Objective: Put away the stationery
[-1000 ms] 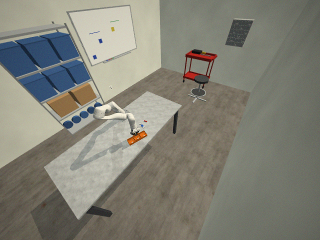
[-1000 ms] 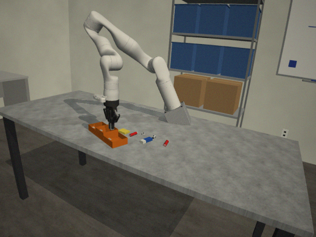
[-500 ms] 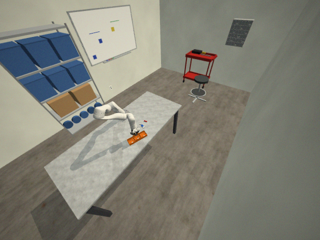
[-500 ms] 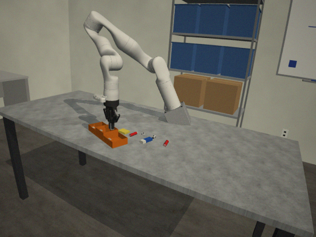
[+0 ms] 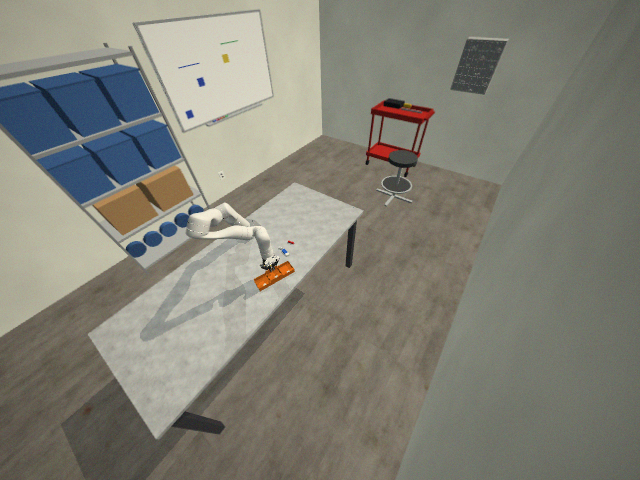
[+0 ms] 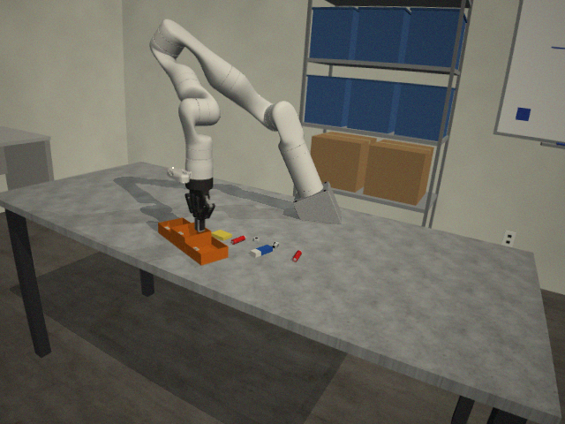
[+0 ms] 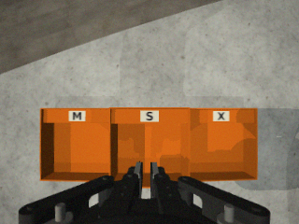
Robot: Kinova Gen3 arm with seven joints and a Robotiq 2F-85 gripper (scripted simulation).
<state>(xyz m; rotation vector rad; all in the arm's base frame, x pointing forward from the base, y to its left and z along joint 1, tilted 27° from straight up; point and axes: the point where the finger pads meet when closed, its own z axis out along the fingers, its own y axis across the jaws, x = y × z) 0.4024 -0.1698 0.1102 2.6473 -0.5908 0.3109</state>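
Now: hand 2 cm short of the orange bins, 1 cm to the left of it and 3 cm above it. The rest, counted from my hand: nut: 10 cm behind, 14 cm to the left, 5 cm below; white eraser: 2 cm behind, 18 cm to the left, 5 cm below; yellow block: 7 cm behind, 3 cm to the left, 5 cm below.
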